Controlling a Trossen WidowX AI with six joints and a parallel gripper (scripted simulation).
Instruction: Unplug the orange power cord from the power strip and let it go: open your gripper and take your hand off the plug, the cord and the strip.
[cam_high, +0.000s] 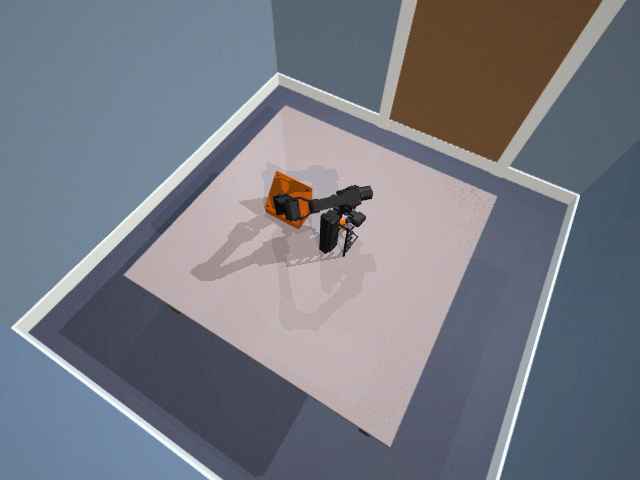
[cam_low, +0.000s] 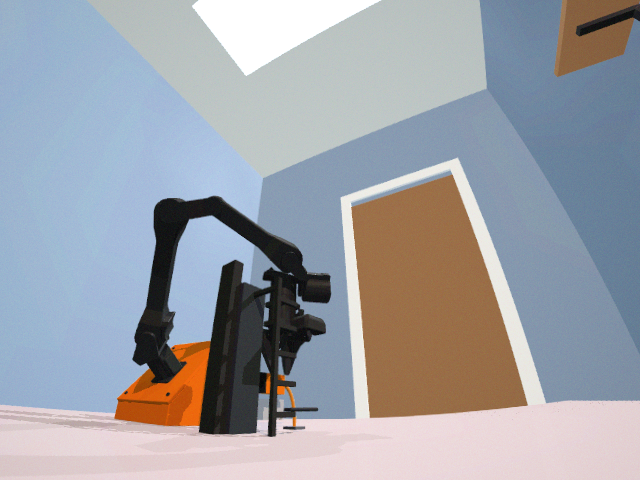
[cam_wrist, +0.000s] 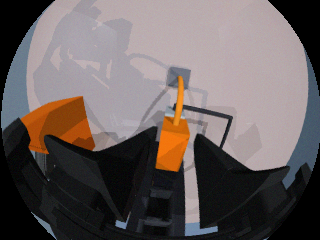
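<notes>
The orange plug lies 40 mm to the right of my gripper tip and 10 mm below it. Also, from my gripper tip: thin dark rack: 110 mm to the right, 70 mm ahead, 20 mm above.
</notes>
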